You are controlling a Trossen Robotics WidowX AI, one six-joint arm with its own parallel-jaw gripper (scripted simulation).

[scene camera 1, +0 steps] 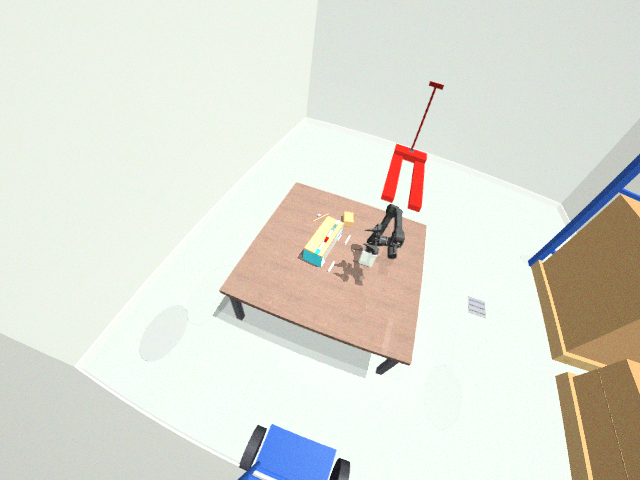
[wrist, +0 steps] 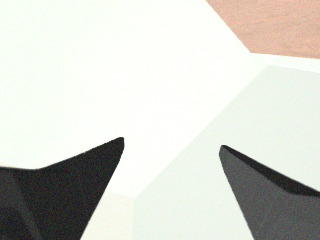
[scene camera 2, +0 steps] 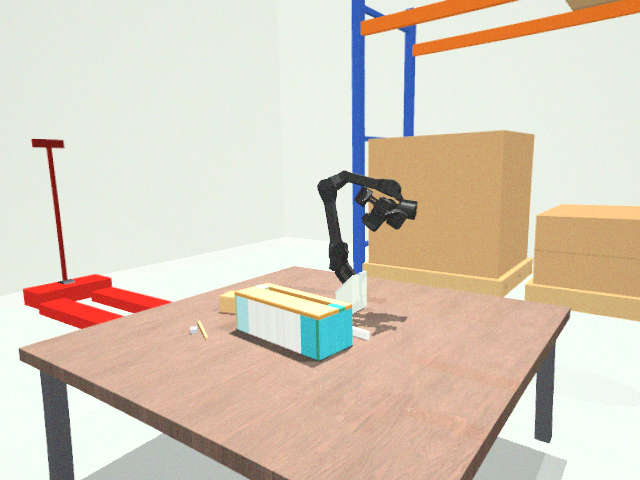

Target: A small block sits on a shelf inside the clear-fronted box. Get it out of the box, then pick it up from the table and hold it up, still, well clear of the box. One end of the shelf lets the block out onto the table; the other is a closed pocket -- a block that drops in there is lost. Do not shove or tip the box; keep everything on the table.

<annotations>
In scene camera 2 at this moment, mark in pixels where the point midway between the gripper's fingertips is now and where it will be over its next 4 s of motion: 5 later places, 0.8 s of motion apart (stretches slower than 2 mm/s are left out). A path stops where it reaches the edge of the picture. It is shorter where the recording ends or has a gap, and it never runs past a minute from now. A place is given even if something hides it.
The gripper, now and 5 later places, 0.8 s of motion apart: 373, 208; 340, 242; 316, 271; 302, 282; 300, 292; 300, 303
</annotations>
